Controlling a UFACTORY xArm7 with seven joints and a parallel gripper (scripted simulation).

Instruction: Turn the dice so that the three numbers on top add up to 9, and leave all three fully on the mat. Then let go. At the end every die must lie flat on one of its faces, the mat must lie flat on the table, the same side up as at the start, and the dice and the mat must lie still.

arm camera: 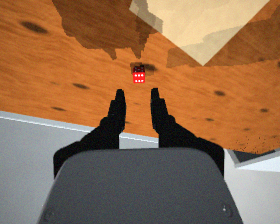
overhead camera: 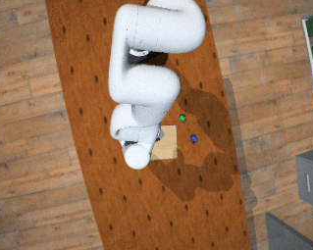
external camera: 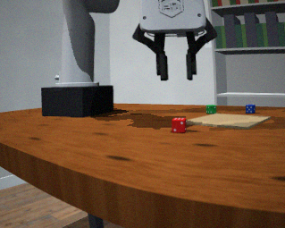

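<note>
Right now the red die is 9 cm below my hand and 1 cm to the right of it. The rest, counted from my hand: blue die (26 cm to the left, 9 cm below, 9 cm ahead); tan mat (12 cm to the left, 10 cm below, 6 cm ahead); green die (24 cm to the left, 9 cm below, 1 cm behind).
</note>
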